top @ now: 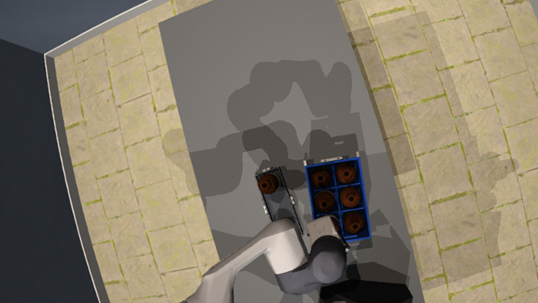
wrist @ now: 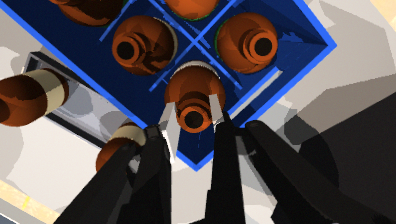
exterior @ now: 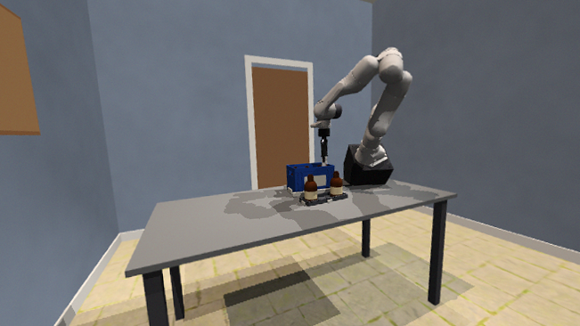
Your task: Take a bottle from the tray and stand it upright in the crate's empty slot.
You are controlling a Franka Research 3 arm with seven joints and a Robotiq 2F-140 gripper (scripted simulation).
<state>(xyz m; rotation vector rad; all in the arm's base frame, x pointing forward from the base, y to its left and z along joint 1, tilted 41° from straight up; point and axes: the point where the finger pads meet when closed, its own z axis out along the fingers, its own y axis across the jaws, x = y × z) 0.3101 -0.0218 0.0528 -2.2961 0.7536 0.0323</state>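
Now: hand 9 cm above the brown bottle. From my hand the other things lie so: dark tray (9 cm ahead, 18 cm to the left, 19 cm below); blue crate (9 cm ahead, 4 cm to the right, 12 cm below).
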